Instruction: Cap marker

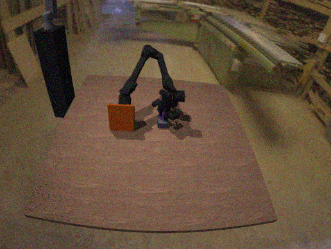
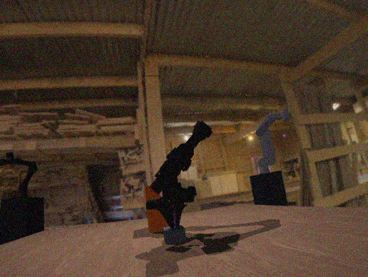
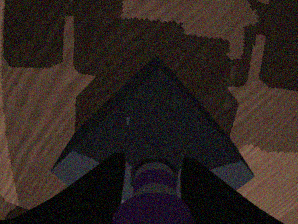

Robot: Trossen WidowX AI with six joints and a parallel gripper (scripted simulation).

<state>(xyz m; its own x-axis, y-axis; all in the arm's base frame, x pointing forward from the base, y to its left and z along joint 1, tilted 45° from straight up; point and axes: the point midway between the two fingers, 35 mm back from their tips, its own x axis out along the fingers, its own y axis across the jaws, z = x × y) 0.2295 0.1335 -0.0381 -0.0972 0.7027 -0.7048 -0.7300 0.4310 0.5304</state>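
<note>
Now: the holder block 2 cm below my gripper tip and 1 cm to the right of it. From my gripper tip the other things lie so: purple cap 5 cm above, 1 cm to the right.
</note>
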